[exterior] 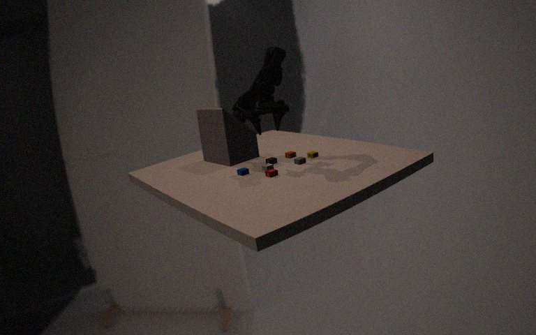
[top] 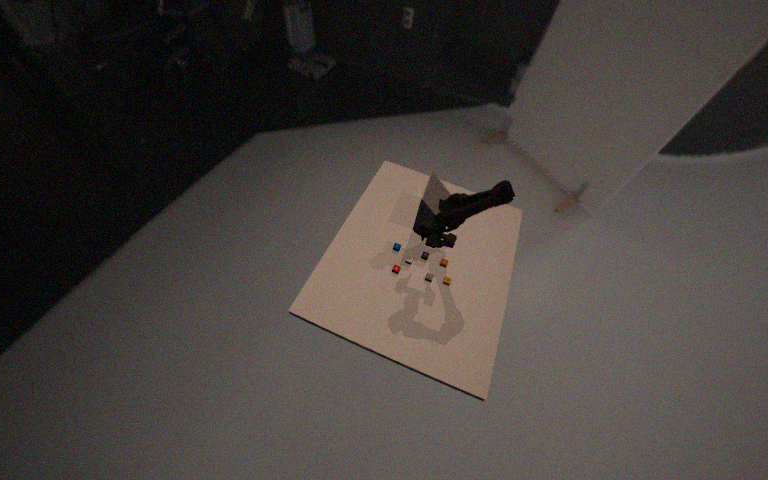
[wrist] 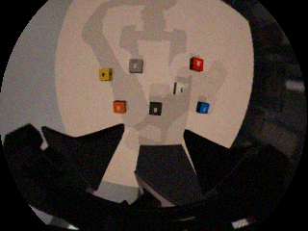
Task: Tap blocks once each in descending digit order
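Now: gripper tip 130 mm to the left of the red block, 110 mm short of it and 110 mm above it. Round my gripper tip: white block: 110 mm below, 80 mm to the right, 50 mm ahead; black block: 110 mm below, 10 mm to the right; orange block: 110 mm below, 90 mm to the left, 10 mm ahead.
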